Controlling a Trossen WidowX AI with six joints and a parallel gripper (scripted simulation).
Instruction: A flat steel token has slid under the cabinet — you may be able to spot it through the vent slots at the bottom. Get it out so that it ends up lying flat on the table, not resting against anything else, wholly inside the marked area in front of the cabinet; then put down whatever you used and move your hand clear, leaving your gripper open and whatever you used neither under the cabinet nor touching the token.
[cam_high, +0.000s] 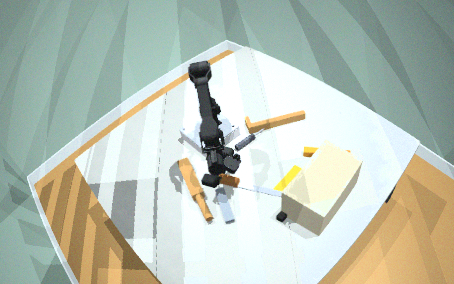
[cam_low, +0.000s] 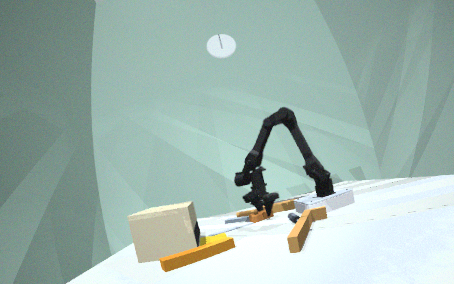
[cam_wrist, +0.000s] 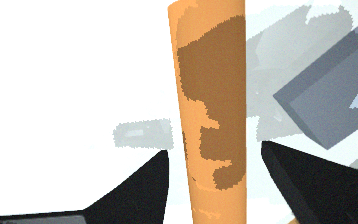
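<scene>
My gripper tip is 11 cm short of the grey flat bar and 6 cm to the left of it. Round my gripper tip: orange paddle 11 cm to the right, 1 cm above; orange bar 41 cm to the left, 22 cm ahead, 1 cm above.
</scene>
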